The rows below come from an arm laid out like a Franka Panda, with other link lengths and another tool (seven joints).
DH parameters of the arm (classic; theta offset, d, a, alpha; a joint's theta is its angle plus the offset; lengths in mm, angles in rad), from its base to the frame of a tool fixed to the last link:
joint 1: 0 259.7 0 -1.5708
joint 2: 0 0 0 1.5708
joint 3: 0 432.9 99.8 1.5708
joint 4: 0 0 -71 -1.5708
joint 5: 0 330.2 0 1.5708
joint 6: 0 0 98.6 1.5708
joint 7: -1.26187 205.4 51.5 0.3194
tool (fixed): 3.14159 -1.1 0 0
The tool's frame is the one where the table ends.
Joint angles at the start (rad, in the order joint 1, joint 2, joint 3, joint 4, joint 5, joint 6, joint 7):
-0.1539 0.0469 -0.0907 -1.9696 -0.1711 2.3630 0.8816
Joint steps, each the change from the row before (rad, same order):
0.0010 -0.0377 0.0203 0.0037 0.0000 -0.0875 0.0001
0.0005 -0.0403 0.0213 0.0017 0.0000 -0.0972 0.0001
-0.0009 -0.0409 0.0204 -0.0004 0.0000 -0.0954 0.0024
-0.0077 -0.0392 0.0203 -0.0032 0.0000 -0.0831 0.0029
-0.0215 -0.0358 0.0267 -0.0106 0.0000 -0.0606 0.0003
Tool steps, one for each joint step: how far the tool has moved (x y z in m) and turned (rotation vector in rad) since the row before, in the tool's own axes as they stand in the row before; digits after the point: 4 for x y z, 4 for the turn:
0.0104 0.0182 -0.0109 -0.0209 0.0406 -0.0008
0.0147 0.0197 -0.0094 -0.0226 0.0494 0.0011
0.0176 0.0190 -0.0082 -0.0202 0.0491 0.0052
0.0192 0.0152 -0.0070 -0.0150 0.0422 0.0097
0.0188 0.0110 -0.0042 -0.0085 0.0330 0.0098

